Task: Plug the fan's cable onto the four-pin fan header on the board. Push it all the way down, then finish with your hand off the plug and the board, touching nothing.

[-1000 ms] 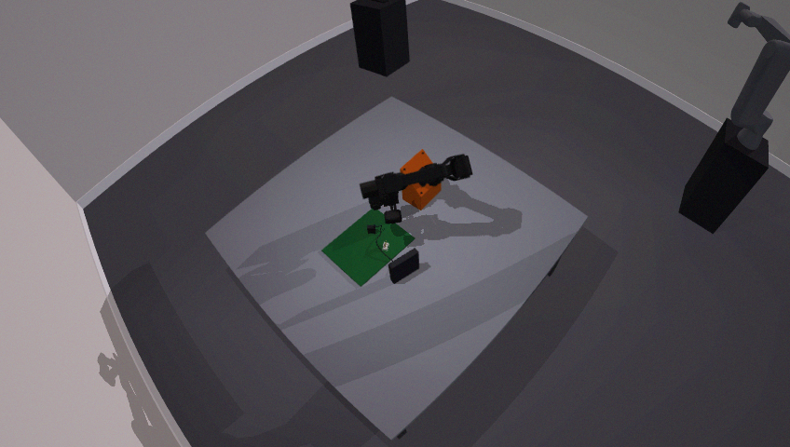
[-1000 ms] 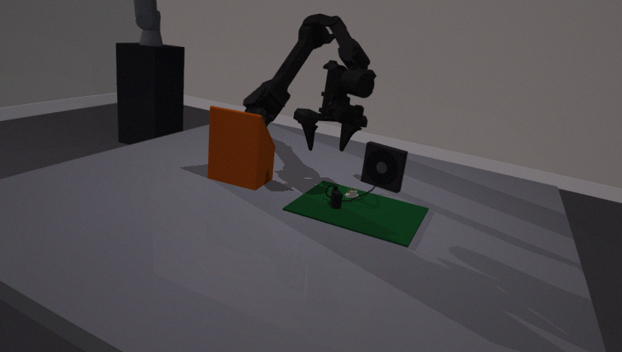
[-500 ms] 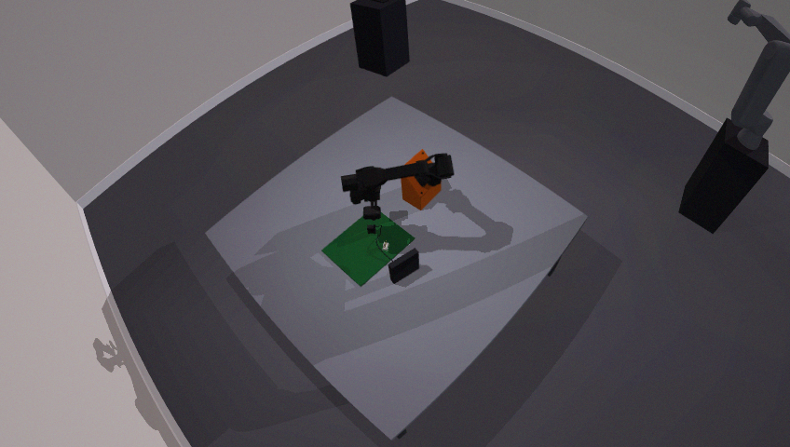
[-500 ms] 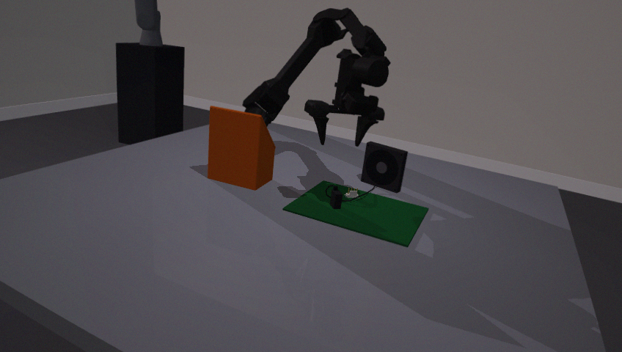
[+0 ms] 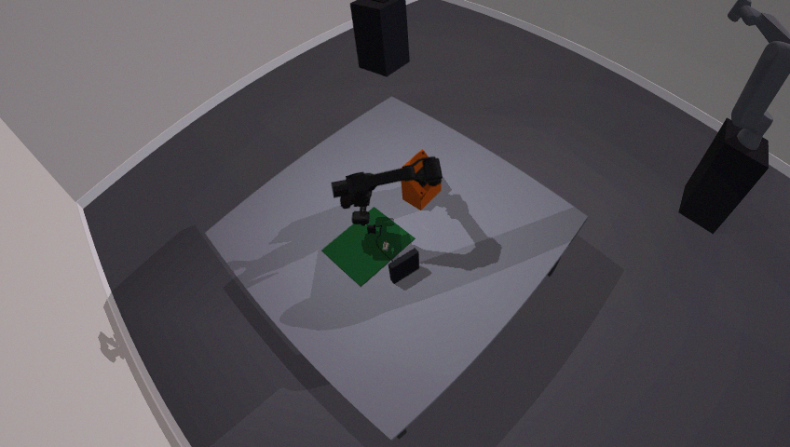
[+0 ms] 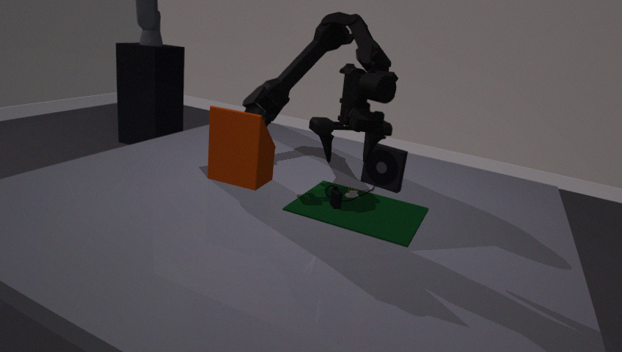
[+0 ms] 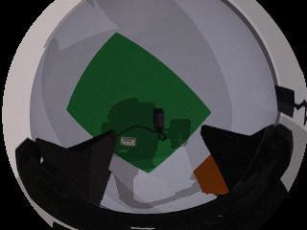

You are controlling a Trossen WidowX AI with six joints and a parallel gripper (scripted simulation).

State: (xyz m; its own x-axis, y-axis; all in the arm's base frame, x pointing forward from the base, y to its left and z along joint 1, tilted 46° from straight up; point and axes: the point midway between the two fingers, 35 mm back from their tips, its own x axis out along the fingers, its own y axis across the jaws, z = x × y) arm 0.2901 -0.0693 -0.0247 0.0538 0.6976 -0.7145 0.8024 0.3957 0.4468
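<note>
Right now the dark plug is 10 cm below my gripper tip, 2 cm behind it and 1 cm to the left of it. Also, from my gripper tip: green board 14 cm below, 4 cm ahead, 3 cm to the left; black fan 23 cm to the left, 7 cm below, 5 cm ahead.
</note>
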